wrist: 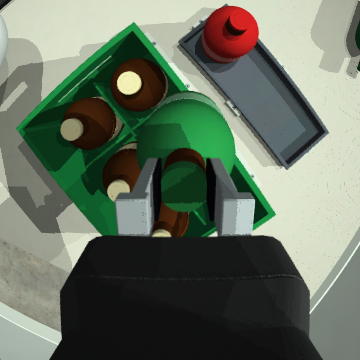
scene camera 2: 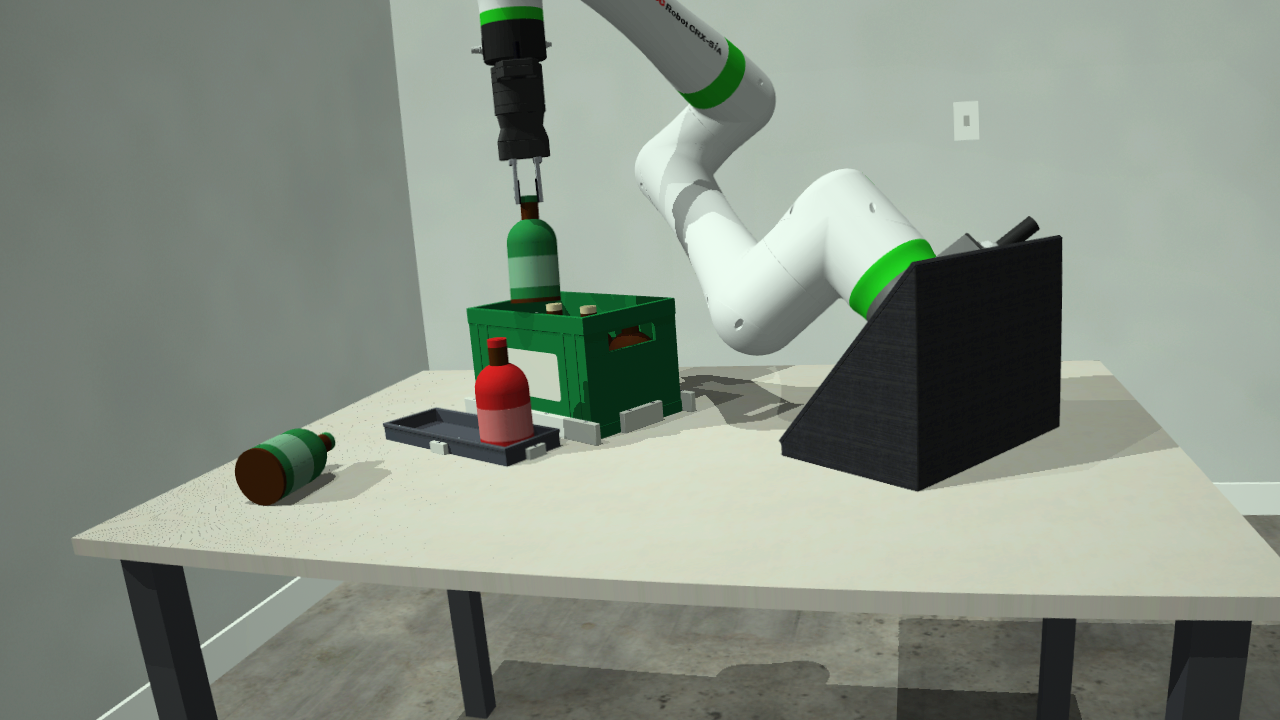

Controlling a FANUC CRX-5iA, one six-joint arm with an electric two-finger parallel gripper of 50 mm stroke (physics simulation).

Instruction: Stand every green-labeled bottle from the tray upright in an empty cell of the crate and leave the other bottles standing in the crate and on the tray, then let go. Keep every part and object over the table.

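Pixels of known places: gripper, fingertip midpoint: [wrist: 183,176] [scene camera 2: 529,203]; arm's base, link origin: [scene camera 2: 933,325].
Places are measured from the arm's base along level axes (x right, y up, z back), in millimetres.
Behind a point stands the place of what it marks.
Note:
My gripper [scene camera 2: 528,198] {z -522, x 222, y 182 mm} [wrist: 183,176] {z -522, x 222, y 182 mm} is shut on the neck of a green-labeled bottle [scene camera 2: 533,259] {z -517, x 178, y 103 mm} [wrist: 187,127] {z -520, x 197, y 154 mm}, which hangs upright with its base about level with the crate's rim. The green crate [scene camera 2: 617,367] {z -409, x 147, y -56 mm} [wrist: 55,166] {z -375, x 282, y 15 mm} holds several brown bottles with pale caps; one brown bottle [wrist: 137,92] {z -461, x 183, y -8 mm} stands in a corner cell. The held bottle hides part of the crate's cells in the wrist view. A second green-labeled bottle [scene camera 2: 284,465] {z -814, x -85, y -100 mm} lies on its side on the table, left of the tray. A red bottle [scene camera 2: 503,398] {z -556, x 41, y -64 mm} [wrist: 230,37] {z -560, x 95, y -27 mm} stands upright at one end of the dark tray [scene camera 2: 407,433] {z -724, x 150, y -133 mm} [wrist: 270,97] {z -659, x 154, y -145 mm}.
Small pale blocks [scene camera 2: 641,415] {z -380, x 160, y -132 mm} sit against the crate's foot, and others [scene camera 2: 536,450] {z -520, x 47, y -140 mm} against the tray. The black wedge-shaped arm stand [scene camera 2: 984,367] {z 31, x -100, y -34 mm} is on the right of the table [scene camera 2: 716,519] {z -297, x -215, y -150 mm}. The crate's walls rise around its cells.

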